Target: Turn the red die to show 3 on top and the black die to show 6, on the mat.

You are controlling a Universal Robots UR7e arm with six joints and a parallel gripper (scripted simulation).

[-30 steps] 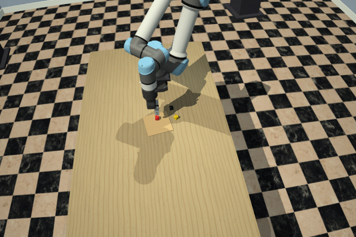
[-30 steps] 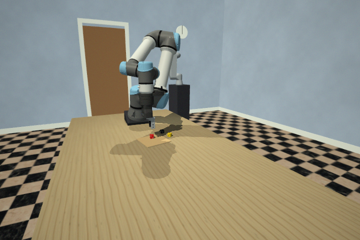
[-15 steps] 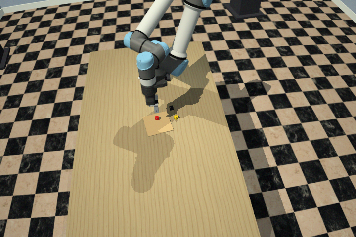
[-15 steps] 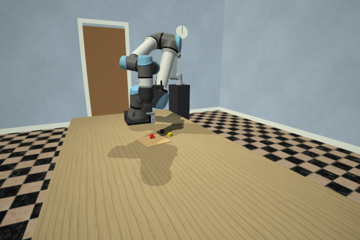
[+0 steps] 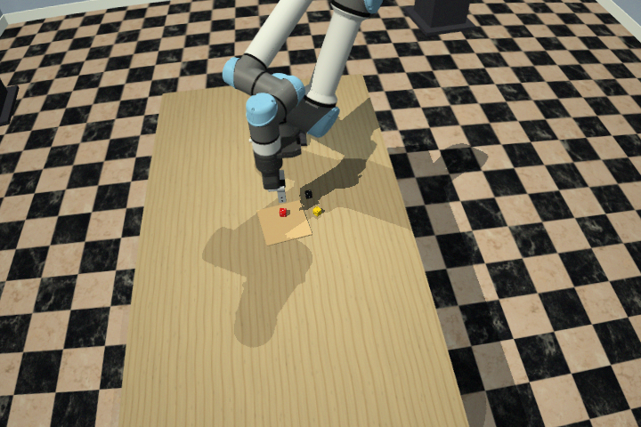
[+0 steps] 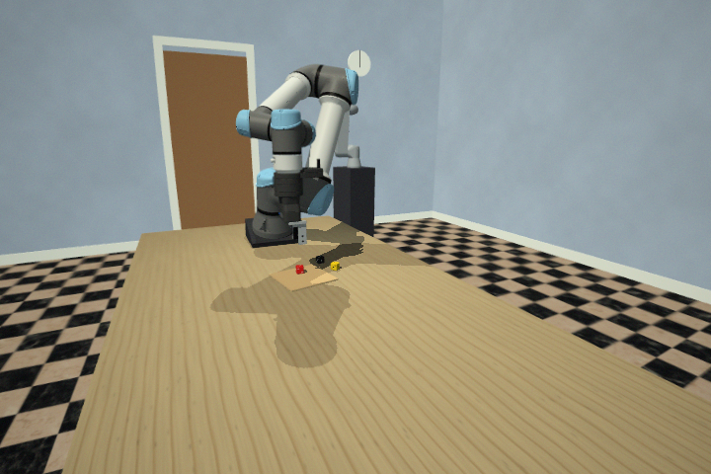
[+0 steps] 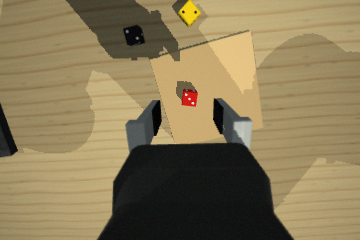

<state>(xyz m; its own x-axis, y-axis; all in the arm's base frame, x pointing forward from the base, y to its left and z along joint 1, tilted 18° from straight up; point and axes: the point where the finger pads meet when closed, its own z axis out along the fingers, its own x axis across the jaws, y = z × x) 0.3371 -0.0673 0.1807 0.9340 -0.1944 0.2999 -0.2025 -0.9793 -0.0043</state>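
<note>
My hand is 5 cm past the black die, 9 cm to the right of it and 10 cm above it. Also, from my hand: red die (10 cm below); yellow die (3 cm ahead, 10 cm to the left, 10 cm below); tan mat (3 cm ahead, 1 cm to the right, 11 cm below).
</note>
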